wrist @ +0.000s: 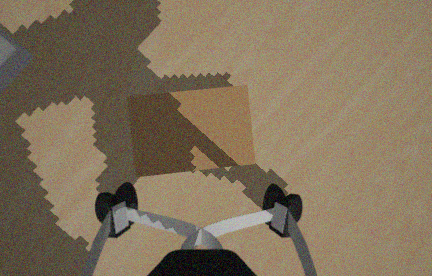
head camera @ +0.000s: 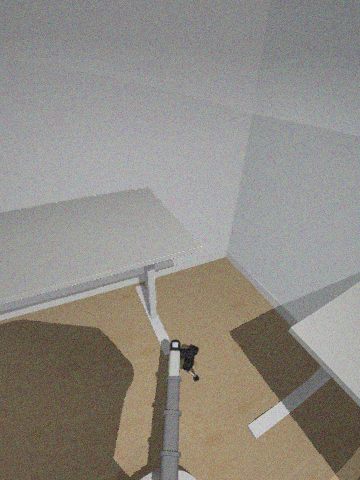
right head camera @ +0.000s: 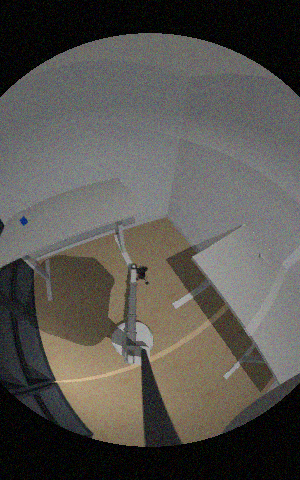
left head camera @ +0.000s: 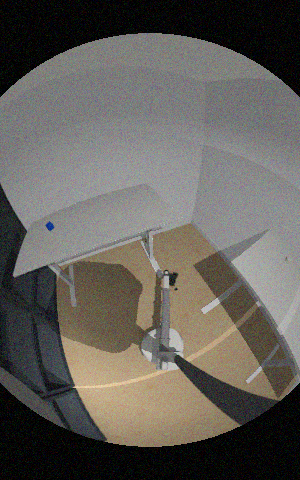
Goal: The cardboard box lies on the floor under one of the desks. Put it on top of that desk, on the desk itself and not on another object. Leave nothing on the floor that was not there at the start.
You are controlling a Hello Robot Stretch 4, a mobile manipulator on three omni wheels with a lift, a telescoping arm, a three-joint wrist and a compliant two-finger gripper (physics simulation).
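Frame: origin at the robot's base, x ahead, y left, z up, level; metres.
Where they show: gripper, fingertip midpoint: (wrist: 201, 199) (head camera: 186, 375) (right head camera: 141, 281) (left head camera: 170, 287).
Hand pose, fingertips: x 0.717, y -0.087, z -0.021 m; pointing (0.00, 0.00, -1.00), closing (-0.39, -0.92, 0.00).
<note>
Things, the pixels of their top centre, and the offset from my fingertips. "spot": a spot on its surface instead. Level surfaces: height alone.
- cardboard box, middle of its top: (wrist: 192, 130) dy -0.017, dx +0.060, dz +0.043 m
- pale desk, its level: dz +0.943 m
- small blue object, middle of its top: (left head camera: 48, 223) (right head camera: 22, 218) dy +1.183, dx +0.061, dz +0.988 m
- desk's white leg foot, surface spot: (head camera: 159, 327) spot: dy +0.217, dx +0.351, dz +0.018 m
- grey foot corner, surface spot: (wrist: 7, 52) spot: dy +0.097, dx +0.172, dz +0.018 m
- right desk's foot, surface spot: (head camera: 269, 421) spot: dy -0.493, dx -0.280, dz +0.018 m
The cardboard box (wrist: 220, 117) lies on the wood floor, near the middle of the wrist view, partly crossed by dark shadow. It does not show clearly in the head views, where the arm end and gripper are over that area. My gripper (wrist: 201, 199) (head camera: 193, 373) (left head camera: 175, 286) (right head camera: 145, 281) is open. In the wrist view its two fingertips stand wide apart, below the box's near edge in the picture, with nothing between them. A pale desk (head camera: 100, 240) (left head camera: 100, 220) (right head camera: 75, 215) stands at the left, and another (head camera: 335, 330) (left head camera: 270, 270) (right head camera: 230, 280) at the right.
A small blue object (left head camera: 50, 226) (right head camera: 23, 220) sits on the left desk. That desk's white leg foot (head camera: 159, 327) reaches close to the arm's end. A grey foot corner (wrist: 7, 52) shows in the wrist view. The right desk's foot (head camera: 269, 421) is right of the arm. Dark panels (left head camera: 27, 320) stand far left.
</note>
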